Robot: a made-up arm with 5 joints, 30 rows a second.
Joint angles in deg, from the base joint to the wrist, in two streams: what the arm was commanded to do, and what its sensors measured. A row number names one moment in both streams.
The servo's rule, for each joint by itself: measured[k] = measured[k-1] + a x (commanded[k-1-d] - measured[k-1]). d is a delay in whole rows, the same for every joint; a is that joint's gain. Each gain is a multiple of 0.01, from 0.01 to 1. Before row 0 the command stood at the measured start. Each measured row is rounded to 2 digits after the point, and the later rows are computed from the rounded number. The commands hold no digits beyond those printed.
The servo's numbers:
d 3
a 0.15 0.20 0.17 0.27 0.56
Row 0, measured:
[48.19, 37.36, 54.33, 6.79, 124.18]
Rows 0 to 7, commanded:
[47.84, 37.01, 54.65, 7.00, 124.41]
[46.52, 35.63, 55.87, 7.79, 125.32]
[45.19, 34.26, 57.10, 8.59, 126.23]
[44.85, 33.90, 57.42, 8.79, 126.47]
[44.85, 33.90, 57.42, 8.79, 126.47]
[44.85, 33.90, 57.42, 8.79, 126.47]
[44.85, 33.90, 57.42, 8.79, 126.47]
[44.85, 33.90, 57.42, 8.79, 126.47]
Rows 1 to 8, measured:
[48.19, 37.36, 54.33, 6.79, 124.18]
[48.19, 37.36, 54.33, 6.79, 124.18]
[48.19, 37.36, 54.33, 6.79, 124.18]
[48.14, 37.29, 54.38, 6.85, 124.31]
[47.90, 36.96, 54.63, 7.10, 124.88]
[47.49, 36.42, 55.05, 7.50, 125.64]
[47.09, 35.92, 55.45, 7.85, 126.10]
[46.75, 35.52, 55.78, 8.10, 126.31]

